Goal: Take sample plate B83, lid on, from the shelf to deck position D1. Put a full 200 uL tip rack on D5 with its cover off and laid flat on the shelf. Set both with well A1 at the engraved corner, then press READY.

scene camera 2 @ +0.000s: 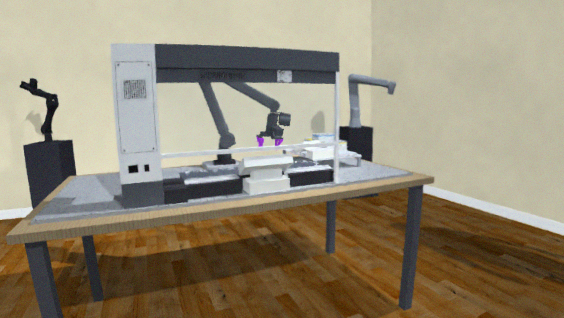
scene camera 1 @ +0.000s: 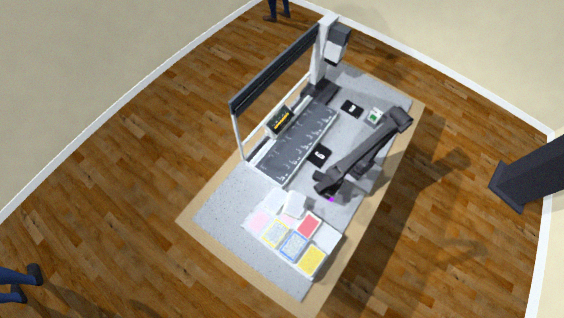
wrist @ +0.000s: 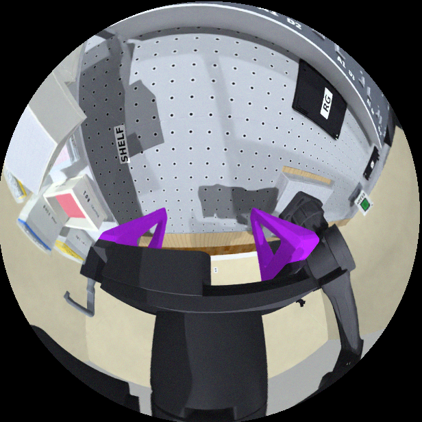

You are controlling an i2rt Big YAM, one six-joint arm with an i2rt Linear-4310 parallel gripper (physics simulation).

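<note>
My gripper [scene camera 2: 269, 143] [wrist: 208, 212] is open and empty, high above the bench between the shelf and the arm's base. The shelf's items stand left of it in the wrist view: a tall white block [scene camera 1: 295, 204] [wrist: 37, 132], a red-topped box [scene camera 1: 308, 225] [wrist: 71, 205], a blue-rimmed rack [scene camera 1: 294, 246] [wrist: 44, 224], a yellow-rimmed rack [scene camera 1: 275, 233], a yellow-topped rack [scene camera 1: 311, 260] and a pink-topped item [scene camera 1: 259, 221]. I cannot read B83 on any. The dark deck [scene camera 1: 298, 146] shows bare slots, D1 and D5 included. The green READY button [scene camera 1: 373, 118] [wrist: 365, 205] is at the far side.
A gantry beam [scene camera 1: 272, 70] [scene camera 2: 245, 62] spans above the deck, beside a tall tower [scene camera 2: 135, 110]. A tilted display [scene camera 1: 279, 120] stands behind the deck. A black RG pad [scene camera 1: 319, 155] [wrist: 320, 102] and another black pad [scene camera 1: 352, 108] [wrist: 371, 163] lie in front of it.
</note>
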